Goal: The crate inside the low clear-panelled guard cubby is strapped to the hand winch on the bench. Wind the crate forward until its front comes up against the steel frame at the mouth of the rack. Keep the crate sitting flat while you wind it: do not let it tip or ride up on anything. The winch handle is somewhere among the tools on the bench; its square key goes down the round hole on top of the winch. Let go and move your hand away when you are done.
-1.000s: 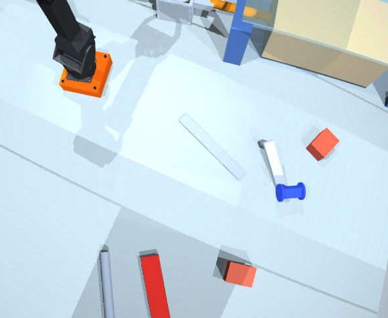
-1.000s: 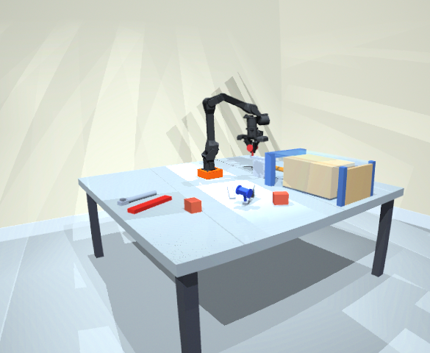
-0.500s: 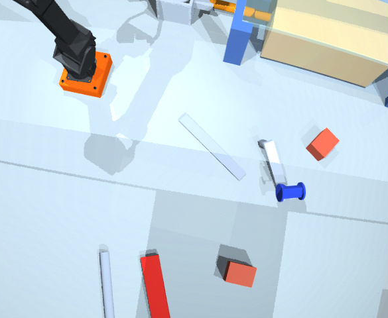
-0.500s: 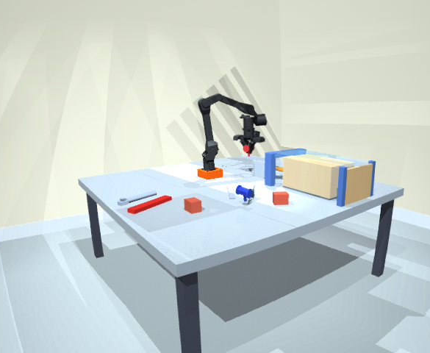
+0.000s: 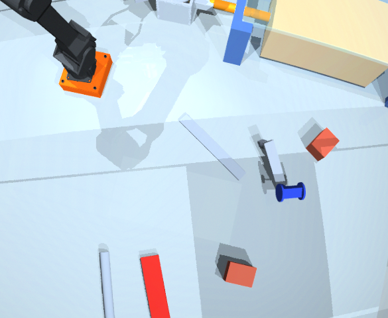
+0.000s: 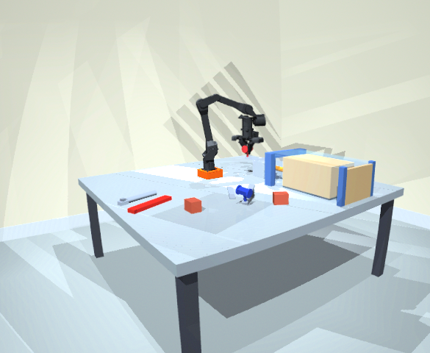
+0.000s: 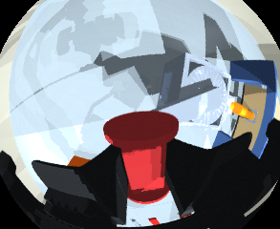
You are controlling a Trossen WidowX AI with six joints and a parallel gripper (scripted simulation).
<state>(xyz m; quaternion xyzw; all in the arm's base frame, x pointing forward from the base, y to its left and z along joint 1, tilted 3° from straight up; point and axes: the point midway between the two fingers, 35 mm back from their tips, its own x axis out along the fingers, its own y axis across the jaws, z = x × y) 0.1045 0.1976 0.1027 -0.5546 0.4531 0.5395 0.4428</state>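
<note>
My gripper tip is 30 mm short of the grey crank handle, 20 mm to the right of it and 10 mm above it. From my gripper tip the other things lie so: red knob 20 mm above; round winch 80 mm below, 70 mm ahead, 40 mm to the left; blue steel frame 250 mm ahead, 40 mm to the left, 10 mm below.
</note>
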